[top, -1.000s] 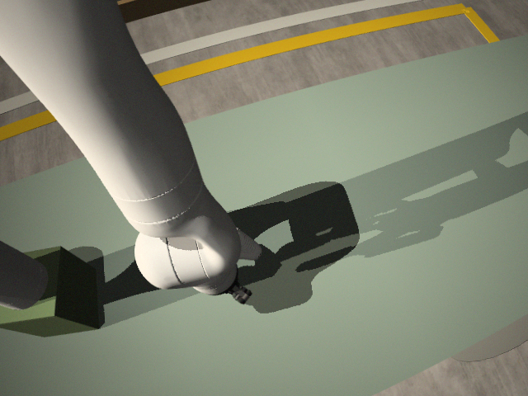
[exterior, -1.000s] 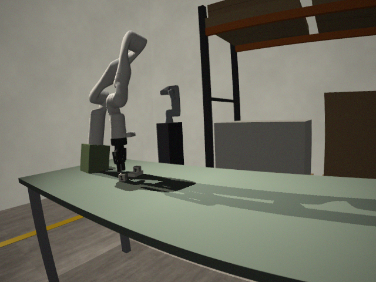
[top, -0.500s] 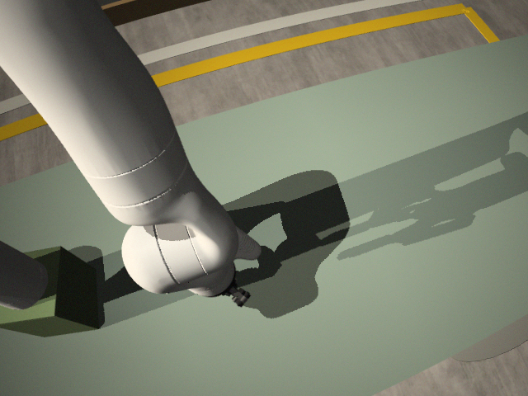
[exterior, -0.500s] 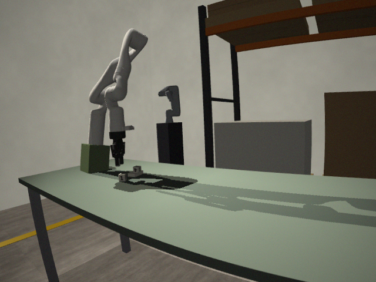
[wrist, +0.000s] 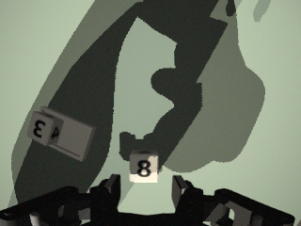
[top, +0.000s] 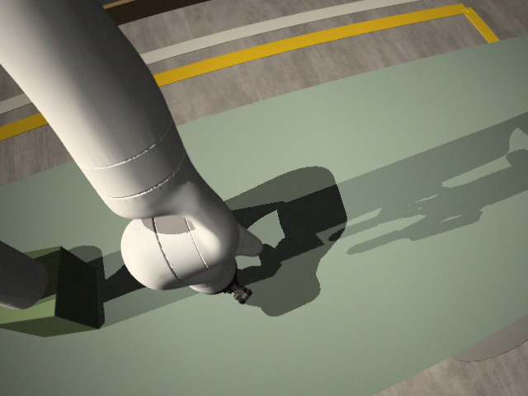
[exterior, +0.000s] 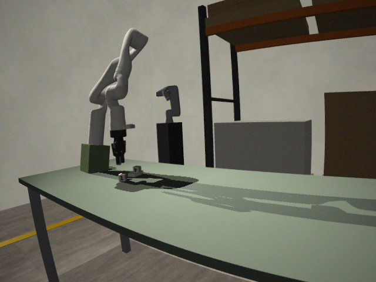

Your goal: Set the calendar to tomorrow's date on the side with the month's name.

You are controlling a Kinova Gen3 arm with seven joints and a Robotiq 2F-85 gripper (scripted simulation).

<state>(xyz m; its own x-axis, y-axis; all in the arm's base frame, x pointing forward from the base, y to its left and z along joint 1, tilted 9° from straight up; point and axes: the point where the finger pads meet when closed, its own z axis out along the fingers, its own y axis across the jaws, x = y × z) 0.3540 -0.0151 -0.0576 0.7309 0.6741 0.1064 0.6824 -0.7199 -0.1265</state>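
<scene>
My gripper is now 80 mm above the white cube. Round my hand: white tray: 100 mm to the left, 90 mm below, 50 mm behind.
</scene>
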